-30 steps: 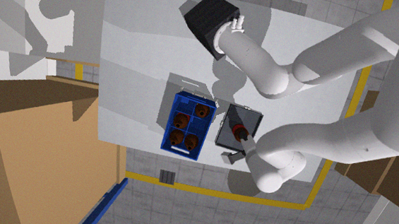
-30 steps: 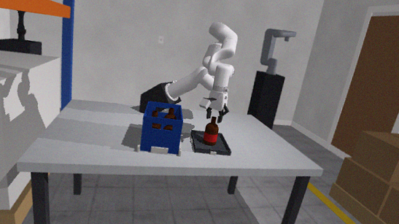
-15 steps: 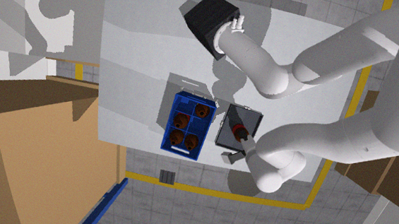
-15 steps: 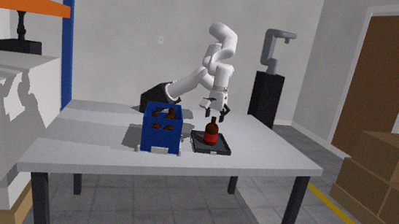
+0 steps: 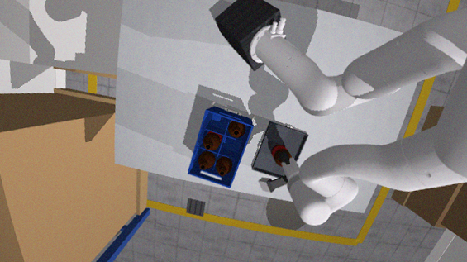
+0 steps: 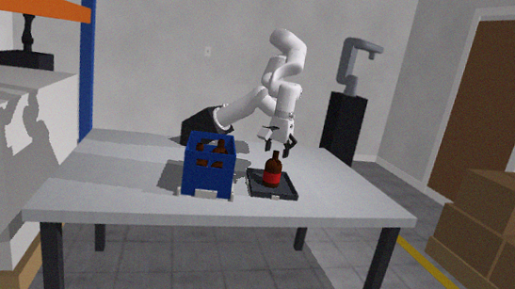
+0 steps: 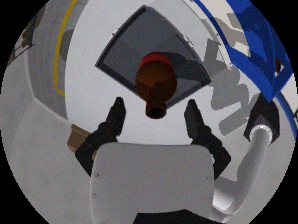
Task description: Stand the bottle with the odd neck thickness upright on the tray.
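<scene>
Right now the glass bottle is 7 cm below my hand. Also, from my hand: blue crate 27 cm to the right, 7 cm below, 1 cm ahead; then dark tray 14 cm below.
</scene>
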